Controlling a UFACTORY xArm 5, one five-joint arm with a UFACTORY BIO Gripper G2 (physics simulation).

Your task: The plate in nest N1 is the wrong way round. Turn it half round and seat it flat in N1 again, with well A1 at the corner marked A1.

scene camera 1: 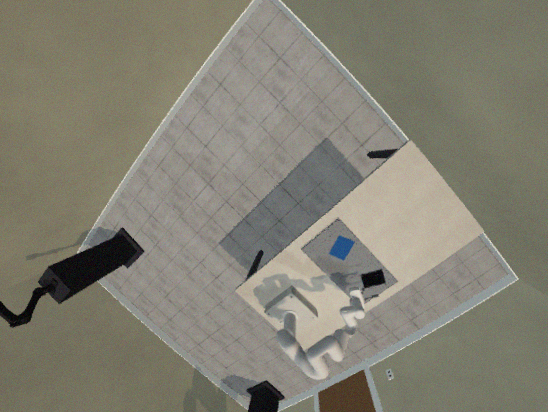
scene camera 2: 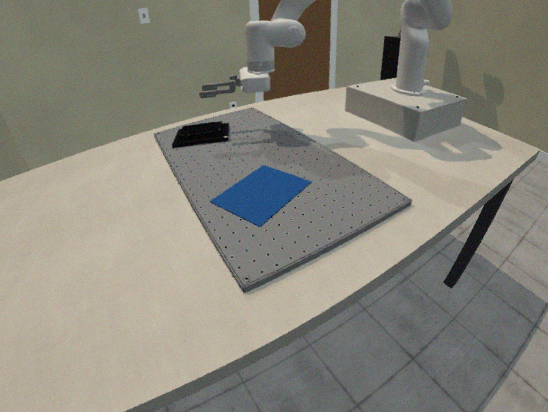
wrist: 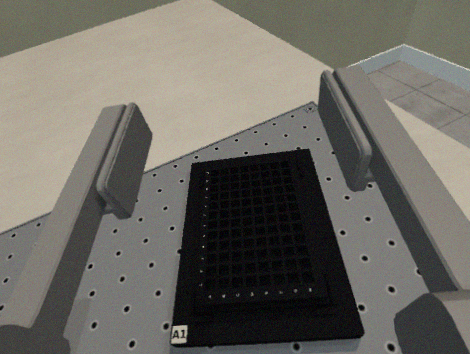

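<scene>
The black plate (wrist: pixel 255 225) (scene camera 2: pixel 204 131) lies in the black nest N1 (wrist: pixel 270 327) (scene camera 2: pixel 200 144). In the wrist view its letters run along the near end, with A at the left, and its numbers run up the left side. The nest's white A1 label (wrist: pixel 179 334) is at the near left corner, on the same corner as the plate's A end. The plate looks level; its seating at the edges is too dark to tell. My gripper (wrist: pixel 235 145) (scene camera 2: pixel 202 92) is shut to its narrowest, a wide gap with nothing between the fingers, and hangs above the plate, apart from it.
The nest stands on a grey perforated board (scene camera 2: pixel 325 215) (scene camera 1: pixel 320 255) near one end. A flat blue square (scene camera 2: pixel 261 195) (scene camera 1: pixel 342 248) lies on the same board. The arm's grey base box (scene camera 2: pixel 400 107) stands on the table (scene camera 2: pixel 100 260) beyond the board.
</scene>
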